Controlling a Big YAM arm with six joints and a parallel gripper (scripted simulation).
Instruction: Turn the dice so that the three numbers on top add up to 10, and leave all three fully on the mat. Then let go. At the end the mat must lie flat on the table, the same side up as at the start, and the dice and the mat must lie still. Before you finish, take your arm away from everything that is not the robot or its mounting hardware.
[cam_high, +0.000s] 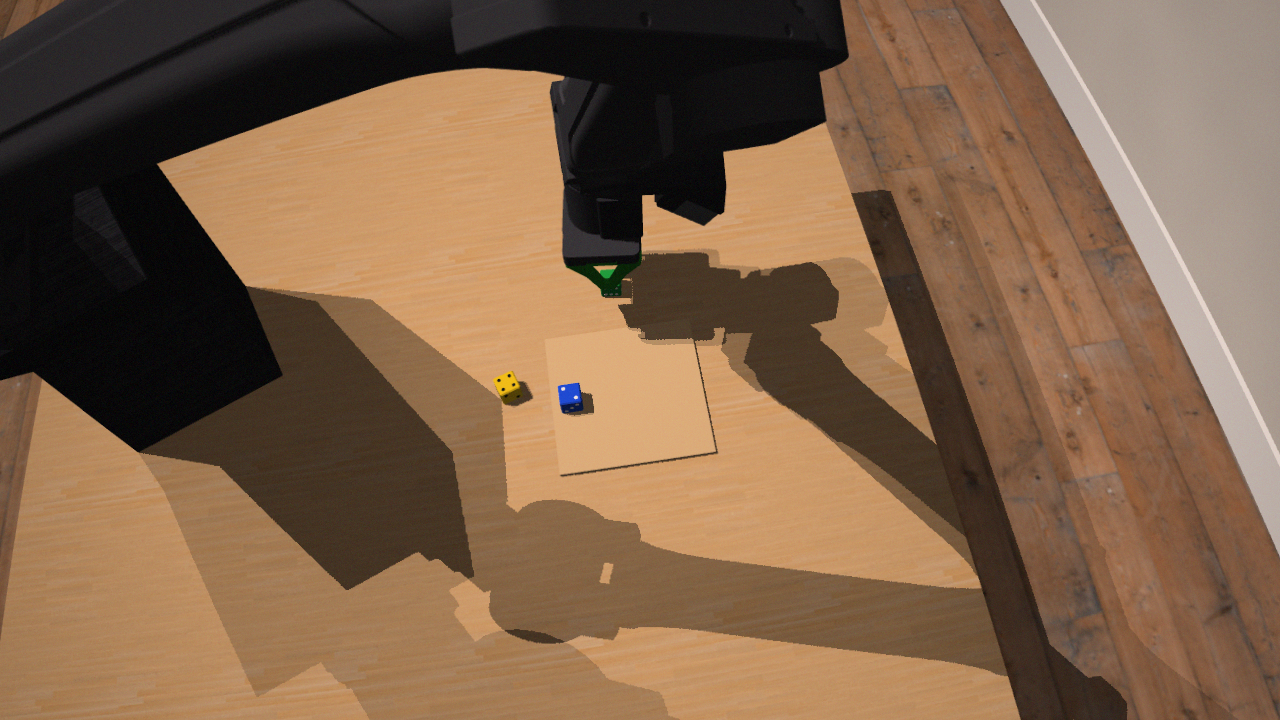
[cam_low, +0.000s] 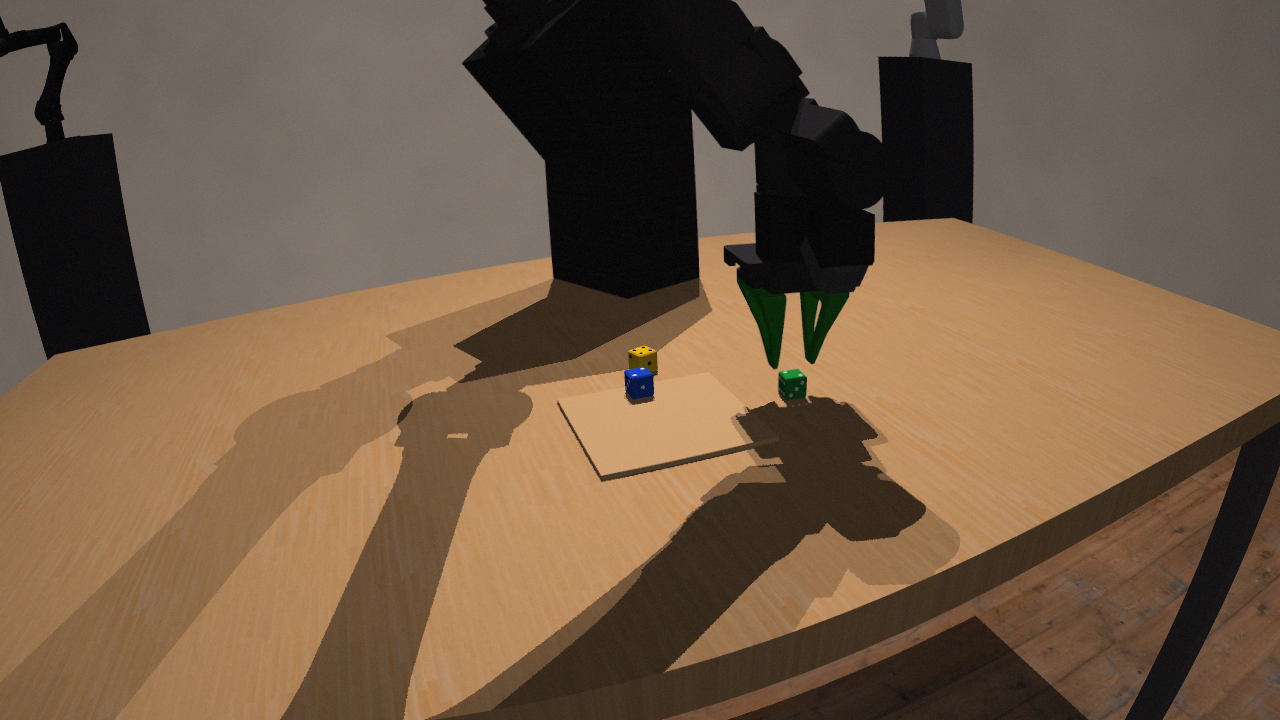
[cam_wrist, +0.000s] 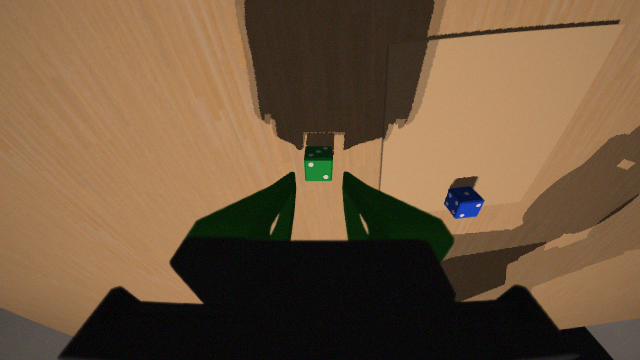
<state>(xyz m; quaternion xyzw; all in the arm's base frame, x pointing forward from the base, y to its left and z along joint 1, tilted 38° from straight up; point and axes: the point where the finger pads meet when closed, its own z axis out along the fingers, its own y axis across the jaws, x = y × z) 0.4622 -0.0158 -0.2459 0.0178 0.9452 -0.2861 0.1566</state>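
Now: hand 3 cm above the green die. The rest, counted from my hand: blue die (5 cm behind, 12 cm to the right, 2 cm below); tan mat (12 cm to the right, 3 cm below); yellow die (11 cm behind, 10 cm to the right, 3 cm below).
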